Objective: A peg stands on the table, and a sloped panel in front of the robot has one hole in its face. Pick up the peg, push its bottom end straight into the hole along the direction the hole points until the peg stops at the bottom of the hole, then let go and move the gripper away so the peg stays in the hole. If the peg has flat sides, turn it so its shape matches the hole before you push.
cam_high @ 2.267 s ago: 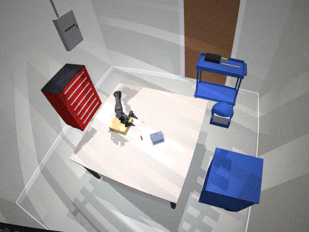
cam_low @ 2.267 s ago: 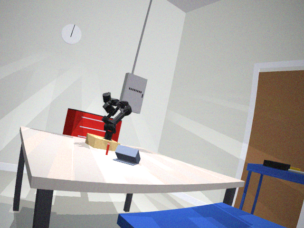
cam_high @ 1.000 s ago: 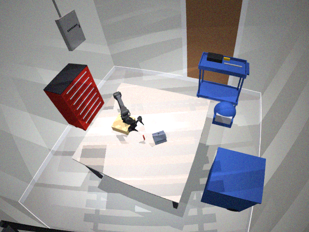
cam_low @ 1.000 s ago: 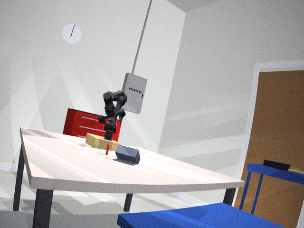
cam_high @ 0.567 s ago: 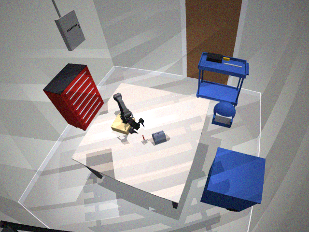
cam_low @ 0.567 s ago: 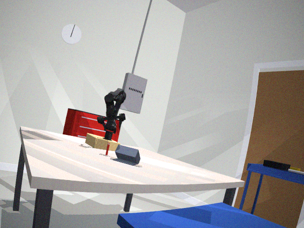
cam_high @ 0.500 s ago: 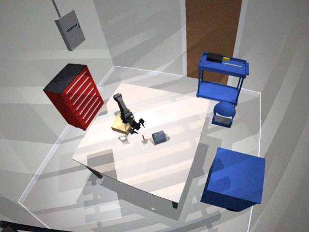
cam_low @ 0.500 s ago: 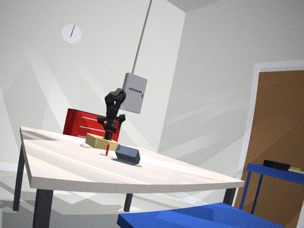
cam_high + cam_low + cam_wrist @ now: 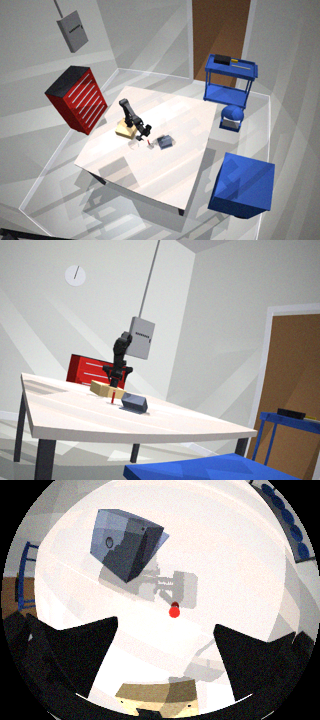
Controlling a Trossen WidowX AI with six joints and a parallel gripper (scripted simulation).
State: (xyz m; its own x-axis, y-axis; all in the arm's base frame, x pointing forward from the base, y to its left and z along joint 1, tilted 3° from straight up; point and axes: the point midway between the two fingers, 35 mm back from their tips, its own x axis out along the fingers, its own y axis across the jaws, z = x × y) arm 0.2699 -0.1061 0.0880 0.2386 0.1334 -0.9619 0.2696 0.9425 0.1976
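Right now the red peg is 70 mm below my gripper tip and 10 mm to the right of it. Also, from my gripper tip: grey-blue sloped panel 150 mm ahead, 90 mm below, 70 mm to the left.
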